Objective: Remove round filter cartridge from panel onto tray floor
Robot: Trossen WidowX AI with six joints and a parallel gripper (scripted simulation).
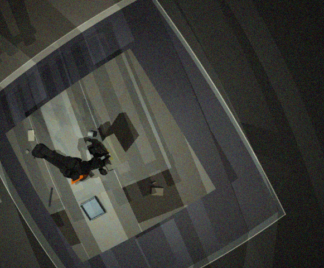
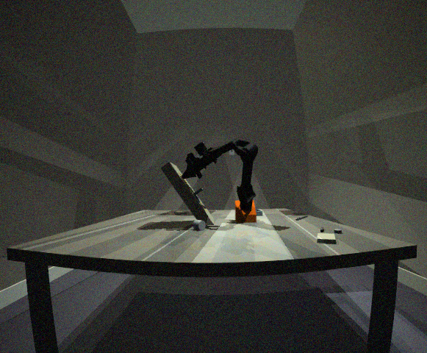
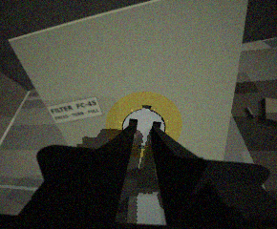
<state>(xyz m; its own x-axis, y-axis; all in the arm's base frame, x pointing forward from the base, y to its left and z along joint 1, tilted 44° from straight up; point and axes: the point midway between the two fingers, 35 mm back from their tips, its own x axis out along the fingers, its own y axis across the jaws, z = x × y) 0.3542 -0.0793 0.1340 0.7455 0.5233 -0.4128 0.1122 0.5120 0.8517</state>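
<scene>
My gripper tip is 1 cm short of the round filter cartridge and 1 cm above it. The rest, counted from my gripper tip: service panel (8 cm below, 3 cm behind); tray (40 cm behind, 33 cm to the right, 25 cm below).
</scene>
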